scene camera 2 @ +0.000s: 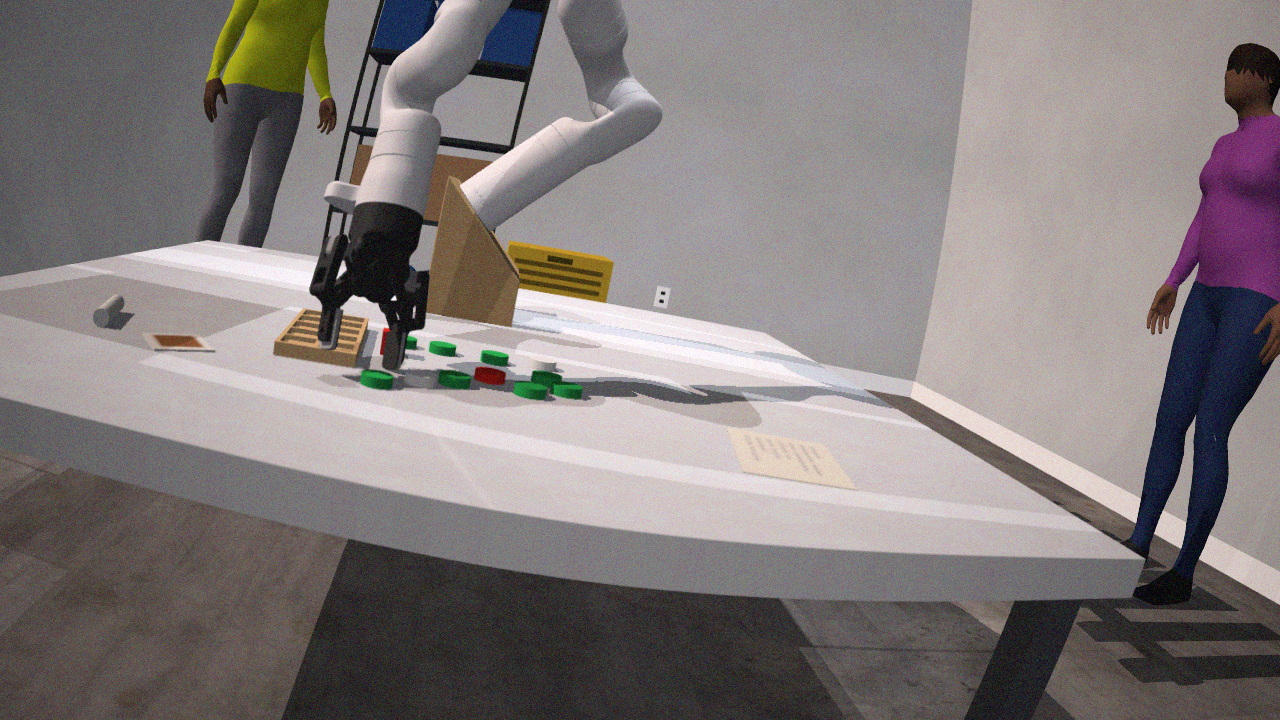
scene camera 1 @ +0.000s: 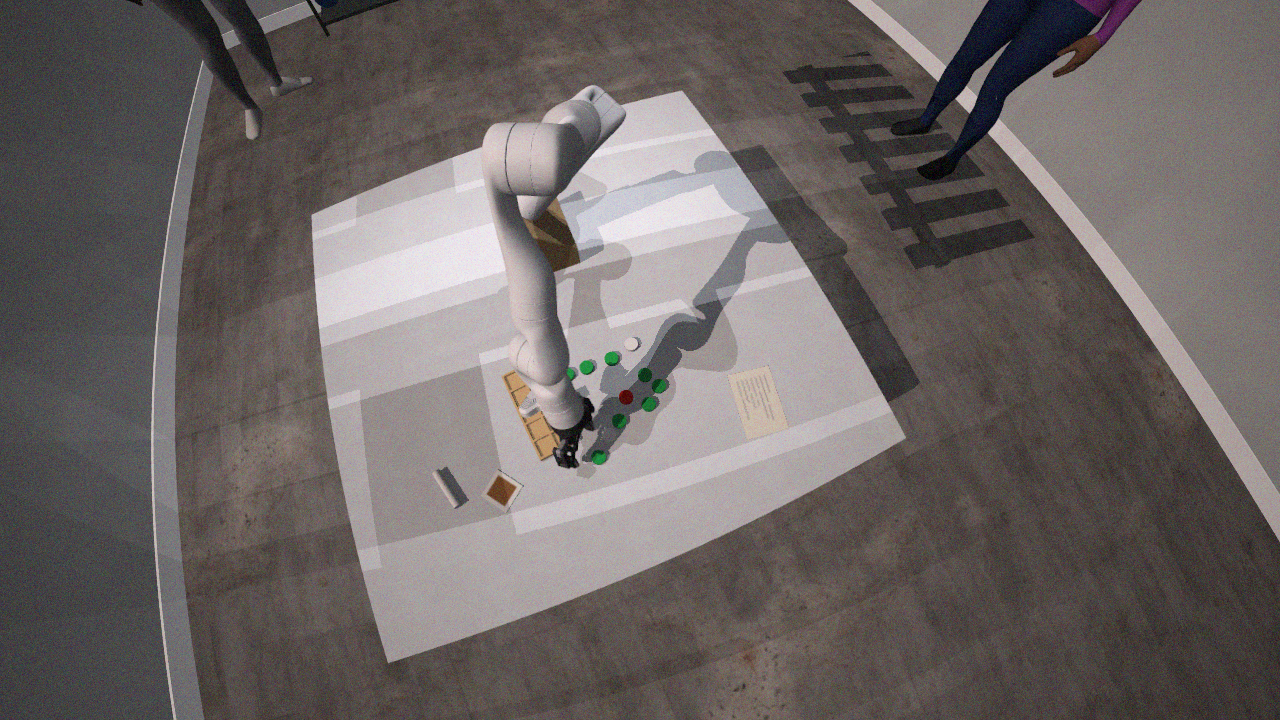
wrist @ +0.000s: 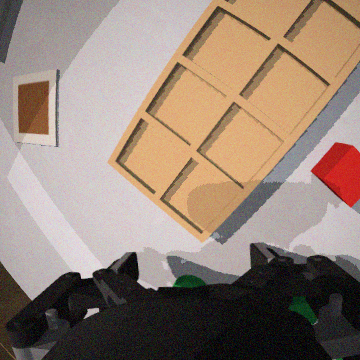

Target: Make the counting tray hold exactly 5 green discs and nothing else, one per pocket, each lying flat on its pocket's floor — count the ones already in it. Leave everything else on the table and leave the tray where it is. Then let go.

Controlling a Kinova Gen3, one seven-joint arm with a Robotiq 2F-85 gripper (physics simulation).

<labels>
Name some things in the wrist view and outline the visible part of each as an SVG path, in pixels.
My gripper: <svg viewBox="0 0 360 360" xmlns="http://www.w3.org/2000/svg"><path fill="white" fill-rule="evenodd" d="M360 282L326 256L319 254L311 255L306 258L306 263L293 263L293 258L280 256L273 249L264 247L260 242L253 242L249 244L251 268L231 284L215 283L195 287L164 286L158 287L155 290L151 287L145 288L137 282L139 273L136 252L125 252L107 268L93 271L92 277L81 278L79 272L72 271L60 275L5 324L5 330L16 360L332 360L335 358L360 360ZM98 307L98 312L84 318L88 308ZM293 296L305 296L306 302L318 319L316 323L311 325L303 315L287 309L292 302Z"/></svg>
A wooden counting tray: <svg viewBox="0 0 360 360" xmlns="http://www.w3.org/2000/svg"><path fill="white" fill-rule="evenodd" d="M360 0L211 0L153 83L116 144L107 163L183 228L203 242L279 161L360 60Z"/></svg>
A red cube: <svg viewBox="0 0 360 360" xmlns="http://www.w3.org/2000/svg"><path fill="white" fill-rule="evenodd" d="M334 142L310 171L336 196L351 207L360 198L360 152L353 145Z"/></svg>
</labels>
